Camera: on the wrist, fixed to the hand. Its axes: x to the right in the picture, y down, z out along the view.
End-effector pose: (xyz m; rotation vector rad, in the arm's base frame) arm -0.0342 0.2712 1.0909 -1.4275 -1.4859 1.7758
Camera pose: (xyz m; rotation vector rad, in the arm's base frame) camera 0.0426 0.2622 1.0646 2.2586 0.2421 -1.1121
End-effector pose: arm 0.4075 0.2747 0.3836 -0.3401 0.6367 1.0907
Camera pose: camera 0.3374 0.2440 0.3551 -0.3295 1.0068 2.6824
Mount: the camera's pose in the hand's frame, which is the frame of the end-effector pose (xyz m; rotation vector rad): -0.0256 0.0482 -0.0607 -0.3737 0.3316 1.5387
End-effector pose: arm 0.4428 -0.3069 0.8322 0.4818 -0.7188 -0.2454
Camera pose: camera 0.4679 -0.2352 0.8023 -0.4542 -0.5304 1.1058
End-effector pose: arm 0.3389 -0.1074 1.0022 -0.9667 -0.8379 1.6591
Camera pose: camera 0.3781 -0.1400 0.9385 2.0182 0.0134 -2.0202
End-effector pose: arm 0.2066 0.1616 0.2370 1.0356 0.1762 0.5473
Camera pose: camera 0.1444 0.2140 0.2442 0.5334 -0.4879 2.0519
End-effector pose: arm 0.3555 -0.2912 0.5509 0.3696 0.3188 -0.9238
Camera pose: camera 0.3739 -0.2198 0.5158 0.3037 0.3835 0.7086
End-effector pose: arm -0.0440 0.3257 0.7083 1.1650 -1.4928 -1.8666
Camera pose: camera 0.0138 0.2991 0.7595 -0.0438 -1.1206 -0.7204
